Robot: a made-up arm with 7 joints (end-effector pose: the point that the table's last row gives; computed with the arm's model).
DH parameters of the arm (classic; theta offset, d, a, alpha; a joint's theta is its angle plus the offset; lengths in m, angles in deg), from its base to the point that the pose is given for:
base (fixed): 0 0 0 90
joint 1: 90 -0.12 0 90
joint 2: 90 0 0 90
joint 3: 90 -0.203 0 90
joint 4: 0 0 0 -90
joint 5: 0 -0.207 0 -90
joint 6: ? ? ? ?
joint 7: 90 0 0 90
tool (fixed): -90 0 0 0
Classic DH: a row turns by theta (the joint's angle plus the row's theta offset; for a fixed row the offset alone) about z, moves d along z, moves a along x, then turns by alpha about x.
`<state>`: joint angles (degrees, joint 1 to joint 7).
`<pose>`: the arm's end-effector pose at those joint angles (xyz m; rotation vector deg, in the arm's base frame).
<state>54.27 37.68 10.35 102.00 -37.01 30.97 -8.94</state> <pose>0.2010 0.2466 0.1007 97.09 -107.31 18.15</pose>
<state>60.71 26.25 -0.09 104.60 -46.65 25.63 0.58</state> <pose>0.2161 0.1864 0.1085 91.31 -118.85 -0.15</pose>
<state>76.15 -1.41 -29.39 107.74 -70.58 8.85 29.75</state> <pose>0.1746 0.0198 0.1339 90.90 -138.24 -61.81</pose>
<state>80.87 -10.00 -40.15 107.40 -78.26 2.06 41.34</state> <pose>0.1393 -0.0299 0.1305 -90.88 122.28 78.03</pose>
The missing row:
joint 6: -90 0 0 90
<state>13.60 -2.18 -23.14 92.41 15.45 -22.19 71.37</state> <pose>0.2298 0.0314 -0.1410 -73.88 -109.78 -81.68</pose>
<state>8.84 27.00 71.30 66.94 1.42 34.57 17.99</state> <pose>0.0867 0.4097 -0.1598 22.87 -61.72 56.80</pose>
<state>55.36 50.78 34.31 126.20 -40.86 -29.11 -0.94</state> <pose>0.0604 0.2421 0.1260 -112.47 88.79 23.97</pose>
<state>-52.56 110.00 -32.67 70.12 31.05 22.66 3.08</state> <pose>0.0955 0.4128 -0.1333 44.57 29.85 -64.57</pose>
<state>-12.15 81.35 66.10 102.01 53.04 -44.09 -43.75</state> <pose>0.1136 0.3059 0.1381 -25.42 158.61 -26.35</pose>
